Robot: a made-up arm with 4 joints. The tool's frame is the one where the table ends. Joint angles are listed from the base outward.
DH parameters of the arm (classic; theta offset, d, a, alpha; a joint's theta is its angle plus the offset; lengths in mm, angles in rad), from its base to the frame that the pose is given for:
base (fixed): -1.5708 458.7 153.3 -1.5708
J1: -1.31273 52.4 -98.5 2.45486
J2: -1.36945 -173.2 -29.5 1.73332
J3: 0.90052 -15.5 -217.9 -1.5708
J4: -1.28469 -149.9 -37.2 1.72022
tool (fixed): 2.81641 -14 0 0
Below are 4 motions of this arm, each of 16 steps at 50 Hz.
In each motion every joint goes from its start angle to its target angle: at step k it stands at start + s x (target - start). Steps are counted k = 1, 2, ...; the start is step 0. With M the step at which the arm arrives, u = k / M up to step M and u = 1 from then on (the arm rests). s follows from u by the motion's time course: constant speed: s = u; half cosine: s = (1 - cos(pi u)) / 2; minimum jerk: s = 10 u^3 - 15 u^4 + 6 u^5.
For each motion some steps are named. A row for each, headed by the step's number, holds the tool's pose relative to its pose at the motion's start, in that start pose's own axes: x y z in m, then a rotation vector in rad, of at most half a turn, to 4 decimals.
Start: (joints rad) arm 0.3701 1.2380 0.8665 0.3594
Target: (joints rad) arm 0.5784 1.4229 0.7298 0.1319
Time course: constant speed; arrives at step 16
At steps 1, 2, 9, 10, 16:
1: 0.0028 -0.0045 -0.0007 0.0080 0.0181 -0.0082
2: 0.0055 -0.0091 -0.0015 0.0161 0.0363 -0.0163
9: 0.0240 -0.0407 -0.0091 0.0768 0.1667 -0.0662
10: 0.0265 -0.0452 -0.0105 0.0860 0.1857 -0.0725
16: 0.0410 -0.0719 -0.0205 0.1437 0.3013 -0.1052

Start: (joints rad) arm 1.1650 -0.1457 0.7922 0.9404
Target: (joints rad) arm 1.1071 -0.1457 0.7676 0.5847
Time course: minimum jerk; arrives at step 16
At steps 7, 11, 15, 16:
7: 0.0029 0.0007 -0.0115 -0.0580 0.1423 0.0062
11: 0.0053 0.0010 -0.0240 -0.1213 0.3047 0.0116
15: 0.0059 0.0009 -0.0290 -0.1464 0.3712 0.0134
16: 0.0059 0.0009 -0.0290 -0.1467 0.3720 0.0134

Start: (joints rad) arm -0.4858 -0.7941 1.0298 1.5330
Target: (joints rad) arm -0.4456 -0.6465 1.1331 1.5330
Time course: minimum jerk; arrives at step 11
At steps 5, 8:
5: -0.0119 0.0067 -0.0028 -0.0357 -0.0099 0.0522
8: -0.0254 0.0130 -0.0068 -0.0754 -0.0187 0.1090

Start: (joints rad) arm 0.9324 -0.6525 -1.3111 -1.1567
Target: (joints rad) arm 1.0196 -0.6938 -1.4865 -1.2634
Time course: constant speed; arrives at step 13
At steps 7, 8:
7: 0.0017 -0.0176 0.0079 0.0079 0.1182 0.0730
8: 0.0021 -0.0201 0.0090 0.0091 0.1351 0.0832

